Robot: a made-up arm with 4 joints. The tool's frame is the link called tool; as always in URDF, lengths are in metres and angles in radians.
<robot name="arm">
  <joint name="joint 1" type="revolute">
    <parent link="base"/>
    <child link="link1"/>
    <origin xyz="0 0 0.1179" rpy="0 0 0"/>
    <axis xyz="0 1 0"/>
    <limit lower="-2.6" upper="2.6" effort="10" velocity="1.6"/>
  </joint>
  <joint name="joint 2" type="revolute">
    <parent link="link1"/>
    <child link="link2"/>
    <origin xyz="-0.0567 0.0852 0.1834" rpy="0 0 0"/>
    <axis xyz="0 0 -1"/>
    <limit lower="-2.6" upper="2.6" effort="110" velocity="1.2"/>
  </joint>
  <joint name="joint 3" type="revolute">
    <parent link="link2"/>
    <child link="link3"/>
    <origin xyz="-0.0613 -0.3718 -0.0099" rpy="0 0 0"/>
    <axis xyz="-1 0 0"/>
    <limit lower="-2.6" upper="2.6" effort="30" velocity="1.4"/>
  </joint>
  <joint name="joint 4" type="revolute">
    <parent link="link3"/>
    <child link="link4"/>
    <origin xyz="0.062 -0.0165 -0.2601" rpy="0 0 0"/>
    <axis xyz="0 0 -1"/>
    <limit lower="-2.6" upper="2.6" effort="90" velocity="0.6"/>
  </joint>
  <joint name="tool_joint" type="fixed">
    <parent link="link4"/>
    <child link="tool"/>
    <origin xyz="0.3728 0.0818 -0.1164" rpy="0 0 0"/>
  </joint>
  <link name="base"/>
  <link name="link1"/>
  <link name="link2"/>
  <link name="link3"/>
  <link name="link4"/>
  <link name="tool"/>
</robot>
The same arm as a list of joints. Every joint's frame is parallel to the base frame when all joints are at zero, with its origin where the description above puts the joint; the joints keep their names.
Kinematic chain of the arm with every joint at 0, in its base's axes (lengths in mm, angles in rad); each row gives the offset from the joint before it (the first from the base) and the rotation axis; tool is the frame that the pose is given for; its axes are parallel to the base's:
joint 1: xyz 0.0 0.0 117.9 axis +y
joint 2: xyz -56.7 85.2 183.4 axis -z
joint 3: xyz -61.3 -371.8 -9.9 axis -x
joint 4: xyz 62.0 -16.5 -260.1 axis -z
tool: xyz 372.8 81.8 -116.4
Joint limits (rad, base to tool): -2.6000..2.6000 -2.6000..2.6000 -2.6000..2.6000 -2.6000..2.6000

